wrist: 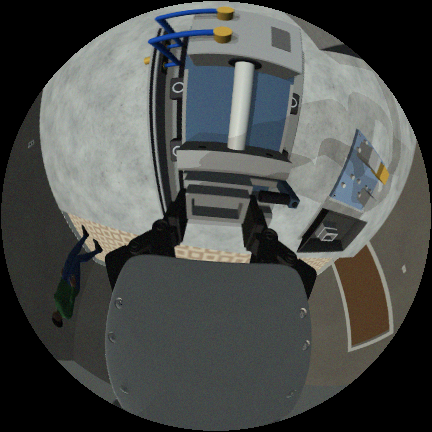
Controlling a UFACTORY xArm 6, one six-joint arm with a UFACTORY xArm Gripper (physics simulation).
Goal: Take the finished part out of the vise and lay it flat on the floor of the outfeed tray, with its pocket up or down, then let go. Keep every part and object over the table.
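Places are measured from the arm's base along level axes (x left, y back, z up), in centimetres.
Pixels of known places: gripper, fingertip midpoint: (216, 203).
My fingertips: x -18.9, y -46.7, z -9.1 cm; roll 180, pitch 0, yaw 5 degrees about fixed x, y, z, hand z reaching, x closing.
Observation:
Behind a point stands the place of what it marks.
The finished part (217, 218) {z -7.7, x -18.6, y -47.3 cm} is a grey block with a rectangular pocket facing the camera. It is at the vise (232, 163) {z -9.6, x -18.3, y -42.7 cm}, just in front of the wide grey jaw; its far side and underside are hidden. My gripper (216, 203) {z -9.1, x -18.9, y -46.8 cm} has one black finger against each side of the part and is shut on it. I cannot tell whether the part is clear of the vise bed. The dark, square-walled outfeed tray (352, 231) {z -16.6, x 25.9, y -53.3 cm} is at the right, well apart from my gripper, with a small light square-outlined shape on its floor.
A light screw (241, 105) {z -10.6, x -18.5, y -37.7 cm} runs over the vise's blue bed. A black and blue handle (273, 197) {z -9.7, x -13.3, y -45.3 cm} juts out right of my gripper. Blue hoses (192, 34) arch at the upper left. A blue board (345, 187) {z -18.4, x 9.3, y -42.8 cm} with pegs and a yellow piece (381, 173) {z -14.8, x 17.0, y -33.3 cm} is beyond the tray.

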